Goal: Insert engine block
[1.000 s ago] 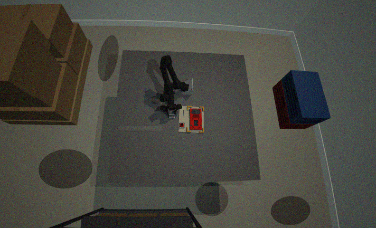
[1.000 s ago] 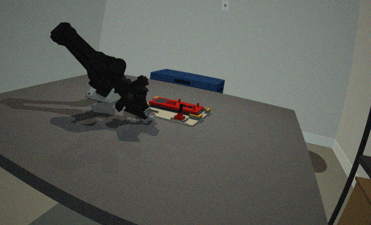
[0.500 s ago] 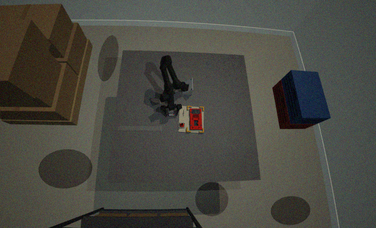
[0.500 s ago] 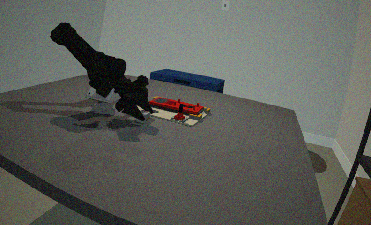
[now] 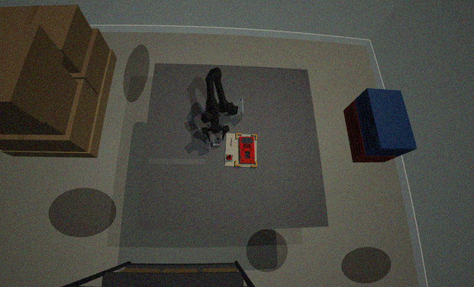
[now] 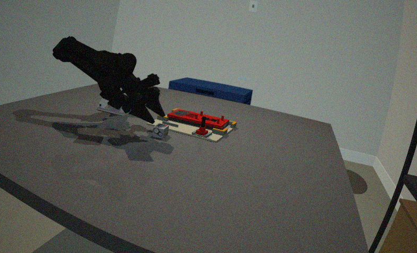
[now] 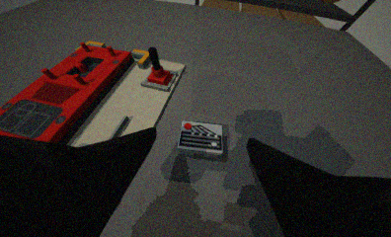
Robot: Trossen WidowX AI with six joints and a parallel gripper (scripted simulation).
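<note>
Now: the grey engine block 4 cm below my gripper tip. From my gripper tip the other things lie so: dark post (11 cm to the left, 10 cm ahead, 1 cm below).
</note>
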